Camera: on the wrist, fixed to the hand. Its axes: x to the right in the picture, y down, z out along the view.
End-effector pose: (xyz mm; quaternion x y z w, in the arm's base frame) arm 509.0 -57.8 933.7 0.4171 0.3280 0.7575 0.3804
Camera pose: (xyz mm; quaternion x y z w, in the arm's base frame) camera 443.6 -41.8 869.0 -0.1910 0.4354 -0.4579 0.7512
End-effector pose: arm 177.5 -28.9 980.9 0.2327 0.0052 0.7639 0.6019
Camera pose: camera 182.8 16.5 899.5 0.1490 0.2251 -0.6229 0.7343
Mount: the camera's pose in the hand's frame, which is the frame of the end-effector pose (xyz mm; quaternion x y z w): 12.6 -40.8 -83.0 0.0940 -0.1271 -0.9874 0.0020
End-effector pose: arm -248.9 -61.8 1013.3 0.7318 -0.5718 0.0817 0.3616
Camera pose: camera -183.7 -16.5 1062.4 -0.6105 -0.6832 0.3962 0.0601
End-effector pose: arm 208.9 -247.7 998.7 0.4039 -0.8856 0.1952 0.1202
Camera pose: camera 236.5 -243.7 1087.8 0.9114 0.4001 -0.0864 0.0425
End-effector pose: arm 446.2 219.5 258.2 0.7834 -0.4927 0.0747 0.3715
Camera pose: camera 507.0 274.6 302.7 -0.5325 -0.7323 0.4199 0.0618
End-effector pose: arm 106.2 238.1 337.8 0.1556 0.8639 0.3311 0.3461
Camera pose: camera 37.4 176.0 348.7 -0.7781 0.1425 -0.4421 0.4228
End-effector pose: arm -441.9 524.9 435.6 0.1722 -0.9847 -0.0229 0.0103
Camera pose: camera -437.6 478.8 516.7 -0.9708 -0.1646 -0.0605 0.1639
